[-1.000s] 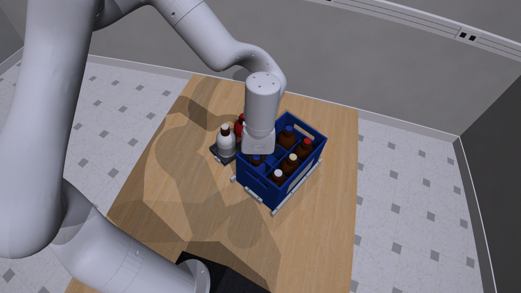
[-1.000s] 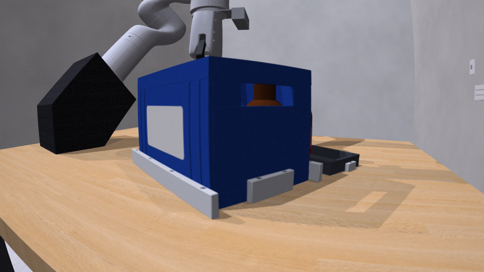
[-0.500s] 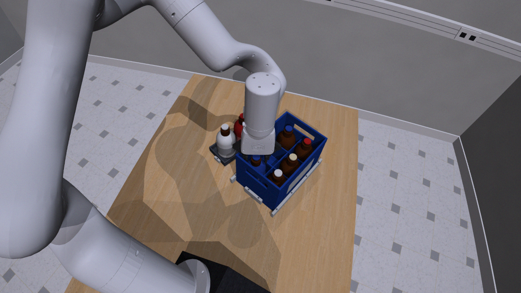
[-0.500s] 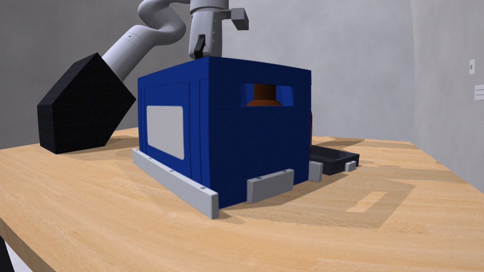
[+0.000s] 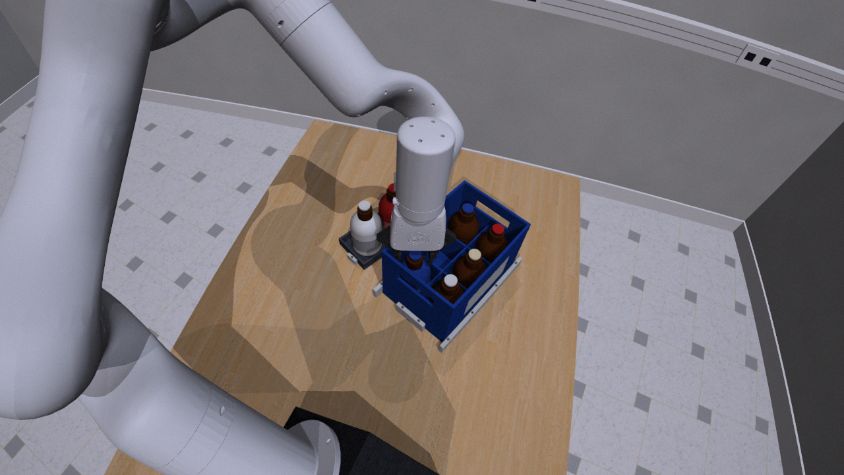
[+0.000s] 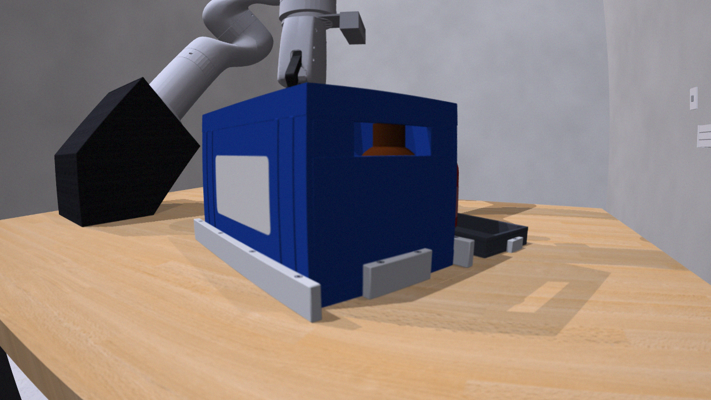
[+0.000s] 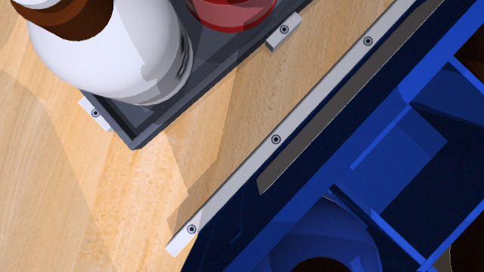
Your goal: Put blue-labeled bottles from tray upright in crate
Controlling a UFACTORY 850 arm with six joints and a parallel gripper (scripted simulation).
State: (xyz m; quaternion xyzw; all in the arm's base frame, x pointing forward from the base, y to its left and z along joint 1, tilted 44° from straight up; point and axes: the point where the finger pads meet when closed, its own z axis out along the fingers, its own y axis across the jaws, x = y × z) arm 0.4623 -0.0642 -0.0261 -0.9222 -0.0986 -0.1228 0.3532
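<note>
Right now my hand is 7 cm above the blue-labeled bottle. Round my hand: white-labeled bottle: 14 cm to the left, 9 cm ahead, 7 cm below; then blue crate: 8 cm to the right, 8 cm below, 6 cm ahead; then red-labeled bottle: 16 cm ahead, 9 cm to the left, 7 cm below.
</note>
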